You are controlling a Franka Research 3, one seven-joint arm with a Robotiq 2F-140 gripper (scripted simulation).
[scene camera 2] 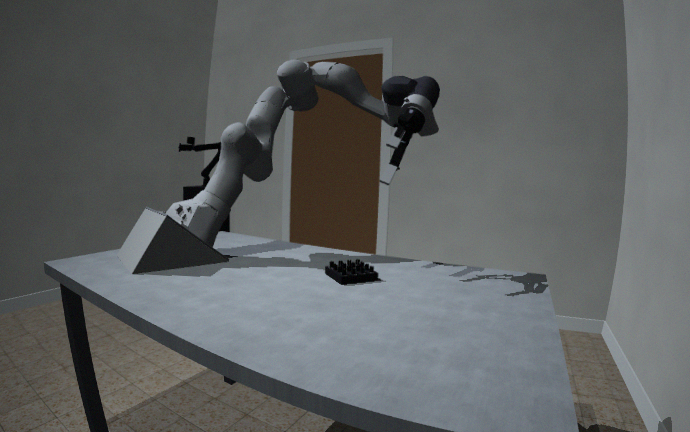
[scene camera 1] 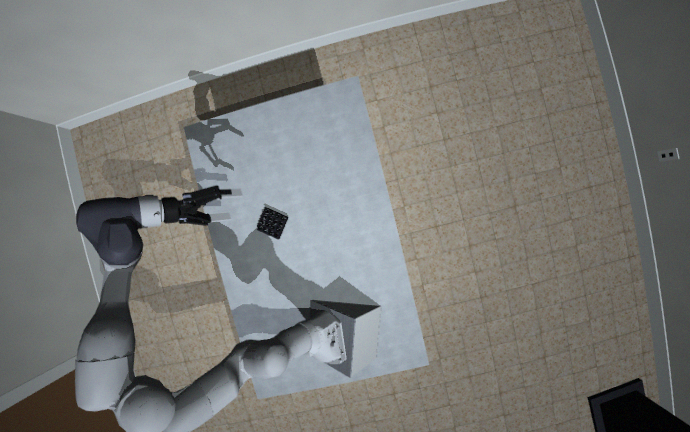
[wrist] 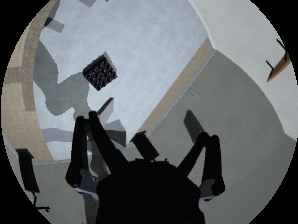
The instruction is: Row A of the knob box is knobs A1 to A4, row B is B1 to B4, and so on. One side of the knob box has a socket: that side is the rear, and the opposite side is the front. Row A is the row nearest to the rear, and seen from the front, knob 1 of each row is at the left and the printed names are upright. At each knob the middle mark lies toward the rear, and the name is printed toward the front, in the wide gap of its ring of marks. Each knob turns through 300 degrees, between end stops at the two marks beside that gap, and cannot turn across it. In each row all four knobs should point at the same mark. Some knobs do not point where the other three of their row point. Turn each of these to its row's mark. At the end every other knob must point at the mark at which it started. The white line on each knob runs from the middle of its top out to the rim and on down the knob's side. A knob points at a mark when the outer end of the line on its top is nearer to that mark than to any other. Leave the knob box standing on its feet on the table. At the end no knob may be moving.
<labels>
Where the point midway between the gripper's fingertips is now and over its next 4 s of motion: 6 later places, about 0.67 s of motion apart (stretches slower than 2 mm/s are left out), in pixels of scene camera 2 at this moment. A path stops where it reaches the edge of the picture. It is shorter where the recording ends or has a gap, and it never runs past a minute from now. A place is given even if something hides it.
My gripper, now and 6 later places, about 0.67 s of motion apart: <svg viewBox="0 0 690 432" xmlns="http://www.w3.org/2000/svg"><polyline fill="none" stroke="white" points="387,165 370,193 359,209 354,215 350,220 348,223 345,227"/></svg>
</labels>
